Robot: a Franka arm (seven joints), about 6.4 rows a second.
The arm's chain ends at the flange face. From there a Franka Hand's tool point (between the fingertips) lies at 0.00 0.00 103.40 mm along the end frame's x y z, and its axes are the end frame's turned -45 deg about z.
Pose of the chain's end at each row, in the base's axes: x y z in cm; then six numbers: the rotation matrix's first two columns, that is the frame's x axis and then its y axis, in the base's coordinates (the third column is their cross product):
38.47 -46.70 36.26 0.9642 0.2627 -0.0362 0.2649 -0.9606 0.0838
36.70 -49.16 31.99 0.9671 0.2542 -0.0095 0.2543 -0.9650 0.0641
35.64 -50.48 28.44 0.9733 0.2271 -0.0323 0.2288 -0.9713 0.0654
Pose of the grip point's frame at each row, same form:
38.34 -47.63 25.96 0.4945 0.8650 -0.0849 0.8691 -0.4935 0.0337
36.77 -49.83 21.67 0.5040 0.8621 -0.0520 0.8637 -0.5026 0.0386
35.47 -51.21 18.13 0.5264 0.8474 -0.0691 0.8500 -0.5262 0.0234

